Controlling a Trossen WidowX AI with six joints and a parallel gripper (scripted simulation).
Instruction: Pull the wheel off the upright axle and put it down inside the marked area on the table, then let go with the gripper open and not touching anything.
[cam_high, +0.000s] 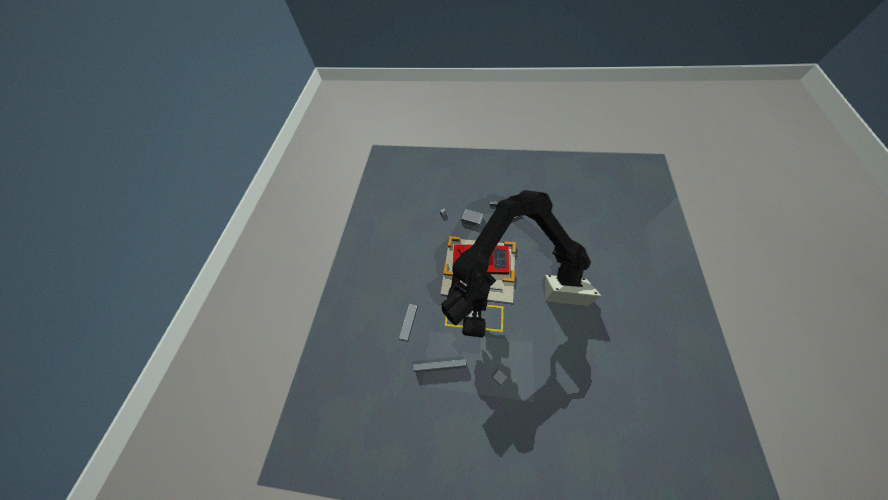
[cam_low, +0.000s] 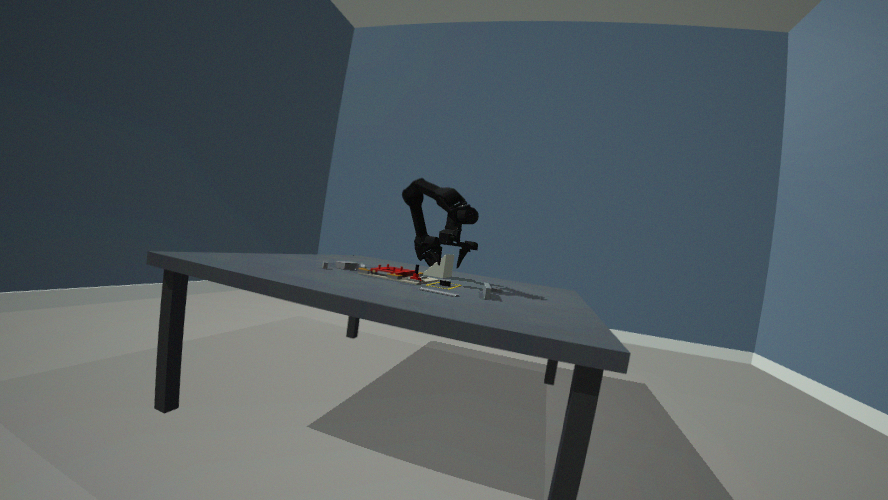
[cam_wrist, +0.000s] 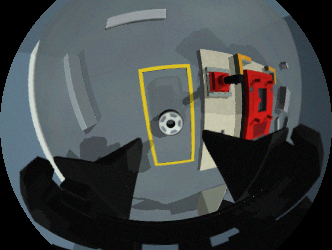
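Right now my gripper tip is 6 cm above the wheel. The rest, counted from my gripper tip: dark axle: 9 cm to the right, 6 cm ahead, 3 cm below; then cream base plate: 19 cm to the right, 6 cm below.
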